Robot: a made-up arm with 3 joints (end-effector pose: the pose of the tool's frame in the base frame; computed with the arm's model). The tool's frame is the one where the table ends.
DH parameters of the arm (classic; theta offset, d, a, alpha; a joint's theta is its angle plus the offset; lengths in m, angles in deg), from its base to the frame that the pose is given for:
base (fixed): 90 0.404 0.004 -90
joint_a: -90 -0.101 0.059 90
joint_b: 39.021 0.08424 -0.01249 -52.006
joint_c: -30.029 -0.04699 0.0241 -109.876
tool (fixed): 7.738 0.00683 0 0
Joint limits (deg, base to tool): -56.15..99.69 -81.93..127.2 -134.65..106
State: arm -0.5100 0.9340 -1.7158
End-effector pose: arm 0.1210 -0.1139 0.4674 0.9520 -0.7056 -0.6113
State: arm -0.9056 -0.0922 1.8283
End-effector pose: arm 0.1274 -0.0657 0.4152 -1.4412 -1.8102 -2.0759
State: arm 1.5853 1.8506 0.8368
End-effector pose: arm 0.0711 0.0742 0.4462 -1.2952 2.4196 -0.1908
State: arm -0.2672 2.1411 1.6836
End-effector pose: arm 0.0813 -0.0490 0.4670 -0.0894 0.3794 1.2218
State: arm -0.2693 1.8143 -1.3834
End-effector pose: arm 0.0664 -0.0943 0.4838 0.9005 -1.8730 -0.6750
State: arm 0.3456 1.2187 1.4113
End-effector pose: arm 0.0951 -0.0016 0.4945 -0.0260 1.7936 1.1063
